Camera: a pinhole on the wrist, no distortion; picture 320 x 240 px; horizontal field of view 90.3 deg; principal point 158.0 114.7 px. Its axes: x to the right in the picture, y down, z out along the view. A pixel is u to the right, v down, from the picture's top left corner.
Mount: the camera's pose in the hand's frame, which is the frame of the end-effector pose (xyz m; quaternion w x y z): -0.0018 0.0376 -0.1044 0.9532 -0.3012 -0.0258 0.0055
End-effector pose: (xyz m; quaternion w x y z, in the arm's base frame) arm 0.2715 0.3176 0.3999 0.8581 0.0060 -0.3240 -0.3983
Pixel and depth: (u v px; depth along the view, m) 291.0 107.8 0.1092
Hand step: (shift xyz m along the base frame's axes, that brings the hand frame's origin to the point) 0.1113 0.0079 0.0661
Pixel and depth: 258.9 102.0 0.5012
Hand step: 0.1488 0.0916 0.5108
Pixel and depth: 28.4 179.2 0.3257
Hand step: 0.0461 0.4352 -0.0104
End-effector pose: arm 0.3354 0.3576 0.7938 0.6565 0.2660 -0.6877 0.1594
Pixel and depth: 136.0 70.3 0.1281
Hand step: -0.0633 0.0585 -0.0172
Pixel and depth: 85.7 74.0 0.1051
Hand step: -0.0388 0.0719 -0.0443
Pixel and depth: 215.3 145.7 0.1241
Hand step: -0.0624 0.1075 0.0541
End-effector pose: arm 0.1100 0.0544 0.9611 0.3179 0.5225 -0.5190 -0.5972
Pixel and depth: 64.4 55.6 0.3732
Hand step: -0.2185 0.2658 0.1744
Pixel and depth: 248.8 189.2 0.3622
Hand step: -0.2092 -0.2430 0.3073
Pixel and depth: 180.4 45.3 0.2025
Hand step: -0.1252 -0.0032 0.0642
